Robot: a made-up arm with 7 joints.
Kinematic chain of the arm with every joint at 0, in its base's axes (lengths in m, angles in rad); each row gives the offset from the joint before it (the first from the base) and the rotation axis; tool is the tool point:
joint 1: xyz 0 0 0.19 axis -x
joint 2: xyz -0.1 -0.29 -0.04 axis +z
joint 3: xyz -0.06 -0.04 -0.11 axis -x
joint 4: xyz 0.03 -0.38 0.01 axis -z
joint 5: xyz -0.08 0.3 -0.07 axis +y
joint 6: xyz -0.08 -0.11 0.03 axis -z
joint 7: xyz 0 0.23 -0.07 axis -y
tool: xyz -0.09 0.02 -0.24
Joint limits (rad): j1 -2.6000..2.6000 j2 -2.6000..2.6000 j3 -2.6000..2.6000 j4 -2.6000..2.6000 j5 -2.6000..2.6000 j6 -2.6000..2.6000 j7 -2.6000..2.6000
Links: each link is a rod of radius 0.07 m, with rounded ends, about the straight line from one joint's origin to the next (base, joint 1, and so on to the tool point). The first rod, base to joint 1, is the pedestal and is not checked.
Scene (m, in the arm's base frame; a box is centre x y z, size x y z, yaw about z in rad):
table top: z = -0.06
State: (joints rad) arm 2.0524 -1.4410 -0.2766 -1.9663 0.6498 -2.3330 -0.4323
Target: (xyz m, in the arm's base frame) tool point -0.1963 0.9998 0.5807
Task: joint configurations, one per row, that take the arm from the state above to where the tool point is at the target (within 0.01 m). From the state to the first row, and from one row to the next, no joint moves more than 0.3 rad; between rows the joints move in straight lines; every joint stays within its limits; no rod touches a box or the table.
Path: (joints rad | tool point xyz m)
1: 2.1893 -1.1821 -0.0914 -2.0062 0.7048 -2.2238 -0.3503 | -0.6669 0.1618 0.9948
2: 2.3262 -0.9233 0.0938 -2.0461 0.7598 -2.1145 -0.2684 | -0.5724 0.5038 0.9781
3: 2.4631 -0.6644 0.2790 -2.0860 0.8148 -2.0053 -0.1864 | -0.4043 0.8052 0.8363
4: 2.6000 -0.4056 0.4642 -2.1259 0.8698 -1.8961 -0.1045 | -0.1963 0.9998 0.5807

